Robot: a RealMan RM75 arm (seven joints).
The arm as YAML. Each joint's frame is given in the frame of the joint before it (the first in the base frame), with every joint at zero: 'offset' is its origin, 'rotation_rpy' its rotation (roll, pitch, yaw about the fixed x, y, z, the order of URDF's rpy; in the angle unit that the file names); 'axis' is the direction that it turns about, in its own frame. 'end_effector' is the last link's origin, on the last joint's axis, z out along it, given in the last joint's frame.
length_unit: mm
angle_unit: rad
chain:
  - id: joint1
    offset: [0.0, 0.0, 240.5]
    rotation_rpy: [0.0, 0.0, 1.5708]
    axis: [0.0, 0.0, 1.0]
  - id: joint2
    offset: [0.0, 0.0, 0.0]
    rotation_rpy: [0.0, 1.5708, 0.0]
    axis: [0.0, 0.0, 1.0]
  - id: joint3
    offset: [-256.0, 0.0, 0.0]
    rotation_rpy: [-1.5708, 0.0, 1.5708]
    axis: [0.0, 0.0, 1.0]
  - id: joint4
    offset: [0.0, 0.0, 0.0]
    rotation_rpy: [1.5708, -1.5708, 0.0]
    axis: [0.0, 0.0, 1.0]
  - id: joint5
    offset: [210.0, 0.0, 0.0]
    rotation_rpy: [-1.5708, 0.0, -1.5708]
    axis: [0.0, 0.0, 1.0]
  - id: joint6
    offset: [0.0, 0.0, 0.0]
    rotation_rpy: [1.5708, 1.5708, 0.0]
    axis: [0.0, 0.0, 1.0]
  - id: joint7
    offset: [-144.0, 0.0, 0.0]
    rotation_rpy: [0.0, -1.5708, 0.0]
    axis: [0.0, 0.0, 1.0]
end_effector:
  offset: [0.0, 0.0, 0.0]
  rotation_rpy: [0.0, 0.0, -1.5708]
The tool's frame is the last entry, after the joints.
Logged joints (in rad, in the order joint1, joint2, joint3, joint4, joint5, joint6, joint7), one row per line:
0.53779 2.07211 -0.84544 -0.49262 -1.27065 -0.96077 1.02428
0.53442 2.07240 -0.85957 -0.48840 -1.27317 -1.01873 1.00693
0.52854 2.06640 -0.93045 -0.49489 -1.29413 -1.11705 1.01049
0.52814 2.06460 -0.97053 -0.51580 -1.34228 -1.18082 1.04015
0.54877 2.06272 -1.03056 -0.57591 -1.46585 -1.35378 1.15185
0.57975 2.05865 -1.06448 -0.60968 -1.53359 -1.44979 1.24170
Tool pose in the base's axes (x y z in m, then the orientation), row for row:
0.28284 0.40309 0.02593 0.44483 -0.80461 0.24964 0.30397
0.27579 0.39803 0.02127 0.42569 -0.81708 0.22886 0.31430
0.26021 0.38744 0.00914 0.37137 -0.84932 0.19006 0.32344
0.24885 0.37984 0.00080 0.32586 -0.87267 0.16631 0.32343
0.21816 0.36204 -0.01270 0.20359 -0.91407 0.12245 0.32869
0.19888 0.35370 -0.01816 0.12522 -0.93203 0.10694 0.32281
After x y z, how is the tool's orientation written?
As a quaternion, w x y z.
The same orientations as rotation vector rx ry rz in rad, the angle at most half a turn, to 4 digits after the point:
-1.9941 0.6187 0.7533
-2.0427 0.5721 0.7857
-2.1776 0.4873 0.8293
-2.2871 0.4359 0.8476
-2.5502 0.3416 0.9170
-2.7154 0.3116 0.9405

